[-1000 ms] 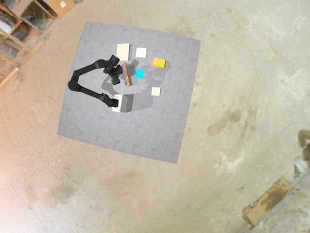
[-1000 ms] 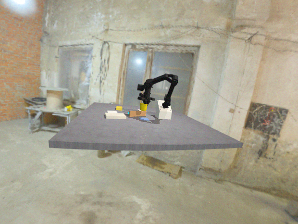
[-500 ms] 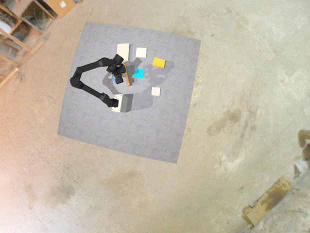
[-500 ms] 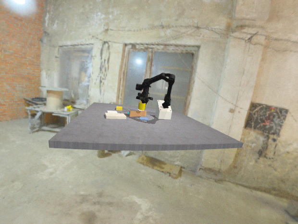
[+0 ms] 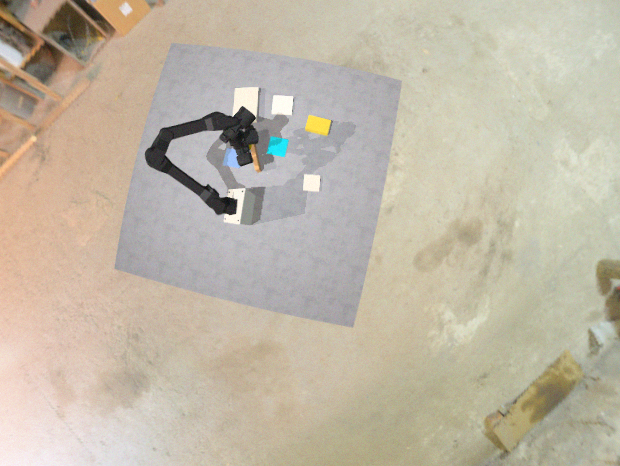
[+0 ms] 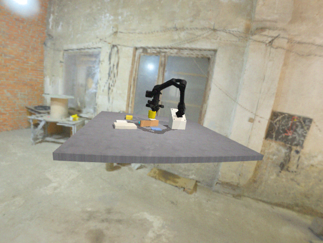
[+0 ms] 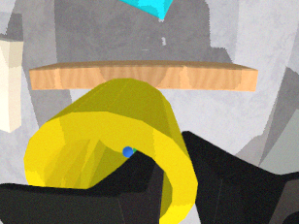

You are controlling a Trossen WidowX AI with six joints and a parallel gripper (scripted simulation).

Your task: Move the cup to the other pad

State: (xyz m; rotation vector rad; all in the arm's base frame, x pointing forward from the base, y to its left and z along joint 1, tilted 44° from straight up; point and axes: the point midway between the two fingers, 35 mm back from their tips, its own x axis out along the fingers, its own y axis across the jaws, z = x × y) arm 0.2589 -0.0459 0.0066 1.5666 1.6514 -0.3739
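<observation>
Now: the orange bar 100 mm below my gripper tip, 30 mm ahead of it and 20 mm to the right of it. Round my gripper tip: white block 300 mm to the right, 120 mm behind, 110 mm below; light blue pad 120 mm below, 90 mm to the left; yellow cup 20 mm ahead, 10 mm to the left.
</observation>
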